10 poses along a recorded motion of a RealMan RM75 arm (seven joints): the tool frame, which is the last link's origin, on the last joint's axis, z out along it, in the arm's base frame.
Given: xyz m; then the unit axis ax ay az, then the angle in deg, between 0 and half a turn.
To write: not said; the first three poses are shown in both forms.
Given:
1: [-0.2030 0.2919 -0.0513 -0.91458 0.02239 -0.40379 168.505]
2: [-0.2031 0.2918 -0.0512 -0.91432 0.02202 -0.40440 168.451]
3: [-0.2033 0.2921 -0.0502 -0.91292 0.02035 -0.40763 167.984]
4: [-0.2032 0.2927 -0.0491 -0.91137 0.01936 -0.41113 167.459]
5: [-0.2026 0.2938 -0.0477 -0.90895 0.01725 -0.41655 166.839]
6: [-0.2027 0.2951 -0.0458 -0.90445 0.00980 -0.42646 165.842]
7: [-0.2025 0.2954 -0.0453 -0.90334 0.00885 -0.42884 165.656]
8: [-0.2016 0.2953 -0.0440 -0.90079 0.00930 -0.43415 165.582]
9: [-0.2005 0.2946 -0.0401 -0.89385 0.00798 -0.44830 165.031]
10: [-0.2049 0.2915 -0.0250 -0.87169 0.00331 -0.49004 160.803]
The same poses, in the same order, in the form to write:
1: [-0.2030 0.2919 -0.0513 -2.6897 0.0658 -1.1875]
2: [-0.2031 0.2918 -0.0512 -2.6881 0.0647 -1.1889]
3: [-0.2033 0.2921 -0.0502 -2.6766 0.0597 -1.1951]
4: [-0.2032 0.2927 -0.0491 -2.6637 0.0566 -1.2016]
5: [-0.2026 0.2938 -0.0477 -2.6468 0.0502 -1.2129]
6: [-0.2027 0.2951 -0.0458 -2.6179 0.0284 -1.2344]
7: [-0.2025 0.2954 -0.0453 -2.6118 0.0256 -1.2399]
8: [-0.2016 0.2953 -0.0440 -2.6032 0.0269 -1.2547]
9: [-0.2005 0.2946 -0.0401 -2.5746 0.0230 -1.2913]
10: [-0.2049 0.2915 -0.0250 -2.4464 0.0093 -1.3753]
